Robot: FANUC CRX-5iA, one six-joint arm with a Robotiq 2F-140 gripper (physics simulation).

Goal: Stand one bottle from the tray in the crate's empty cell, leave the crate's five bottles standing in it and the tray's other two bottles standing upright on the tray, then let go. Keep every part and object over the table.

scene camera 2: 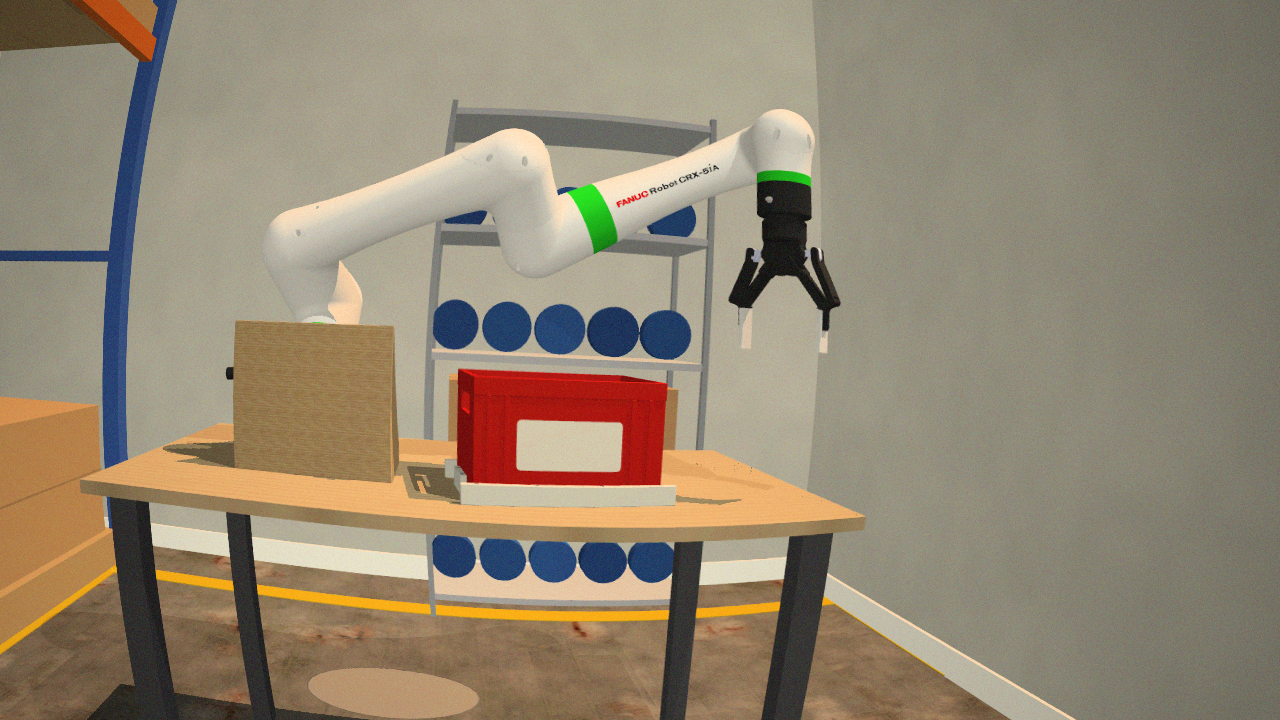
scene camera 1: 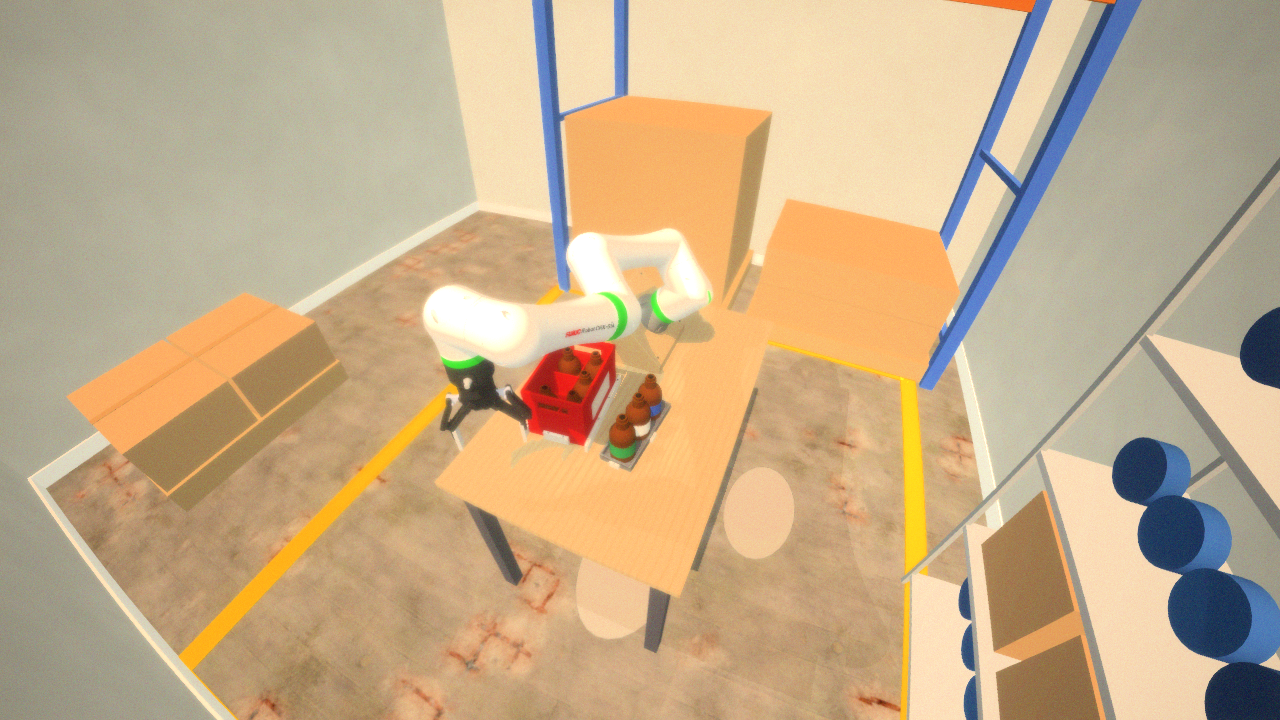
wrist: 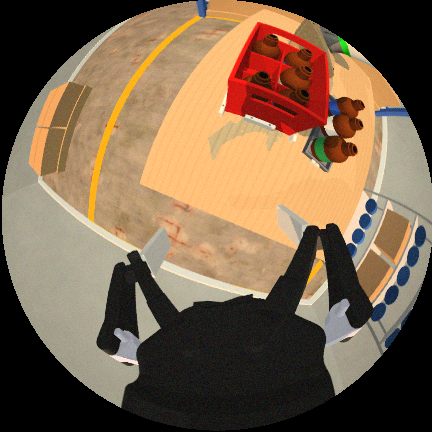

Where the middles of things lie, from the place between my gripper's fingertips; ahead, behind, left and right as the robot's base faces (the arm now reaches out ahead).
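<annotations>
My hand, measured from the white crate rail [scene camera 2: 483, 494], is 21 cm above it, 13 cm to the left of it and 33 cm past it. The white-labelled bottle [scene camera 1: 638, 411] is 15 cm below my hand, 19 cm to the left of it and 36 cm behind it.
</annotations>
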